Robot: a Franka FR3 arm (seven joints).
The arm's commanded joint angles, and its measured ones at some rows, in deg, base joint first. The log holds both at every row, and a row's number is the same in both.
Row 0, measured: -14.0, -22.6, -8.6, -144.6, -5.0, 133.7, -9.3
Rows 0 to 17, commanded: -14.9, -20.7, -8.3, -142.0, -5.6, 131.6, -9.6; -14.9, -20.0, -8.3, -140.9, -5.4, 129.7, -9.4; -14.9, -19.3, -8.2, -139.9, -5.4, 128.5, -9.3; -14.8, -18.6, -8.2, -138.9, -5.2, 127.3, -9.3; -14.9, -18.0, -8.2, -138.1, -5.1, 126.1, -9.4; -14.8, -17.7, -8.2, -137.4, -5.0, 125.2, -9.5; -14.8, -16.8, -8.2, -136.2, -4.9, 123.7, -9.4; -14.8, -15.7, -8.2, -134.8, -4.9, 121.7, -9.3; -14.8, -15.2, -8.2, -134.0, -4.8, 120.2, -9.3; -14.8, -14.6, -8.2, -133.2, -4.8, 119.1, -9.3; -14.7, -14.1, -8.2, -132.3, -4.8, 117.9, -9.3; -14.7, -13.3, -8.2, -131.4, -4.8, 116.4, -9.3; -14.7, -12.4, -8.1, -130.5, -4.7, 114.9, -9.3; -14.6, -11.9, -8.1, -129.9, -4.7, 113.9, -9.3; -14.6, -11.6, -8.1, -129.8, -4.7, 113.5, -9.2; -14.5, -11.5, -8.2, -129.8, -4.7, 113.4, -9.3; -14.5, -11.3, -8.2, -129.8, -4.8, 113.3, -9.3; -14.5, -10.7, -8.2, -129.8, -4.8, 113.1, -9.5
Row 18, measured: -14.0, -12.1, -8.6, -132.3, -5.0, 115.8, -9.3
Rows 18 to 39, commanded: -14.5, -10.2, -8.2, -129.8, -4.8, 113.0, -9.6; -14.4, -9.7, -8.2, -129.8, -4.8, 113.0, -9.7; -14.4, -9.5, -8.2, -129.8, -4.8, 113.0, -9.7; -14.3, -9.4, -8.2, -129.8, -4.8, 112.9, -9.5; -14.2, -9.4, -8.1, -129.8, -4.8, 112.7, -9.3; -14.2, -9.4, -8.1, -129.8, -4.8, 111.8, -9.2; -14.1, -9.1, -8.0, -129.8, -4.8, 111.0, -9.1; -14.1, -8.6, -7.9, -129.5, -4.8, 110.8, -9.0; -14.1, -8.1, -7.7, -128.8, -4.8, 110.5, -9.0; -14.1, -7.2, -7.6, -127.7, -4.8, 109.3, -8.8; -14.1, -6.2, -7.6, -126.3, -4.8, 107.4, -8.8; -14.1, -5.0, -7.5, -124.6, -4.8, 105.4, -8.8; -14.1, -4.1, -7.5, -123.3, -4.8, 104.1, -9.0; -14.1, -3.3, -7.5, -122.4, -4.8, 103.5, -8.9; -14.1, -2.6, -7.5, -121.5, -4.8, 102.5, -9.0; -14.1, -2.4, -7.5, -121.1, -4.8, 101.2, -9.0; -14.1, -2.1, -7.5, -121.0, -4.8, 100.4, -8.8; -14.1, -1.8, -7.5, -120.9, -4.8, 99.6, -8.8; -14.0, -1.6, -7.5, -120.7, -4.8, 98.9, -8.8; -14.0, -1.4, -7.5, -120.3, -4.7, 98.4, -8.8; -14.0, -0.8, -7.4, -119.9, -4.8, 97.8, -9.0; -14.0, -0.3, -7.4, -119.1, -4.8, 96.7, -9.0
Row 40, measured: -14.0, -1.8, -7.8, -122.9, -5.0, 101.3, -9.2
